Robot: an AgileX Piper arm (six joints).
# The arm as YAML. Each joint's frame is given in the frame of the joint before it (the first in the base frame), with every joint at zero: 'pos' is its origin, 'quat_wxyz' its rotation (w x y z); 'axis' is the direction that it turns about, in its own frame. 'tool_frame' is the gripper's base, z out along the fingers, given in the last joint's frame.
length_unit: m
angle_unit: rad
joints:
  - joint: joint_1
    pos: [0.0, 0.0, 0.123]
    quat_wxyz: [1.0, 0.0, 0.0, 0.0]
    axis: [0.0, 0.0, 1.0]
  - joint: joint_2
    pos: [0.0, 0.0, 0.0]
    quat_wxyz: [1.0, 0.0, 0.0, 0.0]
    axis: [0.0, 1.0, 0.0]
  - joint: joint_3
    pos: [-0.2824, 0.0, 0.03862]
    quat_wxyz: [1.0, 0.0, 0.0, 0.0]
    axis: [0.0, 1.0, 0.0]
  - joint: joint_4
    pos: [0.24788, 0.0, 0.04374]
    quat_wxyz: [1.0, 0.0, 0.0, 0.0]
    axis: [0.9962, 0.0, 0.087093]
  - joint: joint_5
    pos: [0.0, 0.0, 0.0]
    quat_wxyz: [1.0, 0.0, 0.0, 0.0]
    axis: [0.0, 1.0, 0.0]
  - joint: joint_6
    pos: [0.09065, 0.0, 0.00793]
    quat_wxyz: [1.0, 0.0, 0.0, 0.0]
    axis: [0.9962, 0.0, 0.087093]
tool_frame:
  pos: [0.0, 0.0, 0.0]
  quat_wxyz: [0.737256, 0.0, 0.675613, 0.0]
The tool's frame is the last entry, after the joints.
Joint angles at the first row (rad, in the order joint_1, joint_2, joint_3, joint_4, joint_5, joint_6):
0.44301 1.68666 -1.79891 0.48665 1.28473 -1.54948
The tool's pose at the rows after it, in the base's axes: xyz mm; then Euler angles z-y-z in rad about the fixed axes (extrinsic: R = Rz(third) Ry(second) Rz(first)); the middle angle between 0 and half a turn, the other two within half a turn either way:
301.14, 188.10, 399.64, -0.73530, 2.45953, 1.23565
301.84, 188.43, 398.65, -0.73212, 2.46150, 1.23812
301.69, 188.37, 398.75, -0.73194, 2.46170, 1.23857
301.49, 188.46, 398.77, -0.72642, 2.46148, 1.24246
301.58, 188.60, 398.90, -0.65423, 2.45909, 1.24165
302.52, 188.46, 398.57, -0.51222, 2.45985, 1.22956
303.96, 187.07, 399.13, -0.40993, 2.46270, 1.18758
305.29, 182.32, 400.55, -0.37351, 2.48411, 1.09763
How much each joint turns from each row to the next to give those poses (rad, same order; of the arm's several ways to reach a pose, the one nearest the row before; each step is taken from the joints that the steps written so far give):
0.00000 0.00001 -0.00002 0.00000 0.00235 0.00001
0.00000 0.00280 0.00000 0.00000 0.00001 0.00000
0.00000 -0.00039 0.00005 0.00000 0.00064 -0.00001
0.00000 0.00003 -0.00008 0.00190 0.00167 0.00198
0.00000 -0.00005 0.00009 0.00147 -0.00204 0.07239
-0.00001 0.00098 -0.00008 -0.00590 -0.00581 0.15265
0.00000 -0.00236 0.00007 -0.02186 -0.01471 0.14231
0.00000 -0.00841 -0.00004 -0.05986 -0.01322 0.12872

